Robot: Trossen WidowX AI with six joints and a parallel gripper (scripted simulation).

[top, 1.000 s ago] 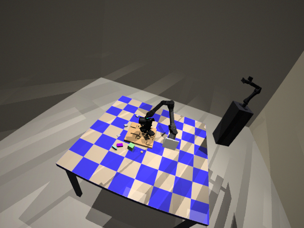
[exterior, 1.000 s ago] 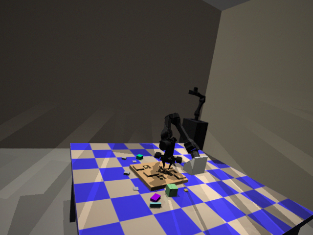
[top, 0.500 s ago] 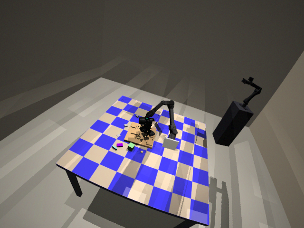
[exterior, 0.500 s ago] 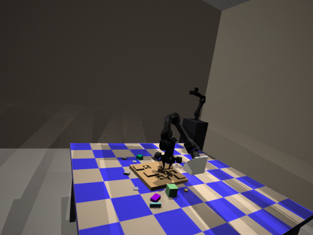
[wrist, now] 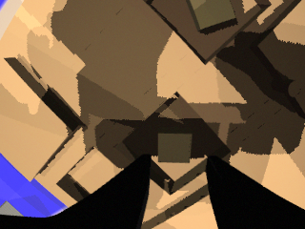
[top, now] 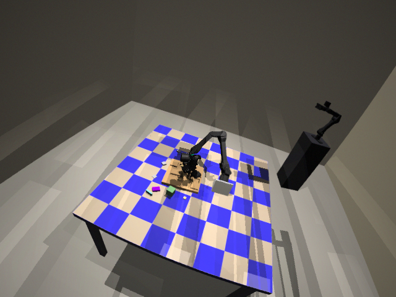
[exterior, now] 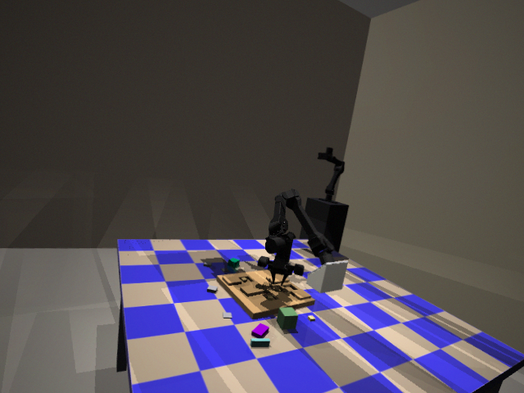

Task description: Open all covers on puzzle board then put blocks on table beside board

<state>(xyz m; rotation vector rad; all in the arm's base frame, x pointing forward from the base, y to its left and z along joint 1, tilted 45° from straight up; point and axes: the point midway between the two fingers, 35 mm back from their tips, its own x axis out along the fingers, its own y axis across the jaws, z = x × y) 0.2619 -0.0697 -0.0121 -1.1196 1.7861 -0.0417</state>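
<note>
Now: gripper tip 5 cm short of the tan puzzle board, 2 cm above it and 1 cm to the left of it. Round my gripper tip: dark green block 30 cm to the right, 3 cm ahead, 2 cm below; then green cube 19 cm to the left, 11 cm ahead, 1 cm below; then purple block 22 cm ahead, 19 cm to the left, 3 cm below.
</note>
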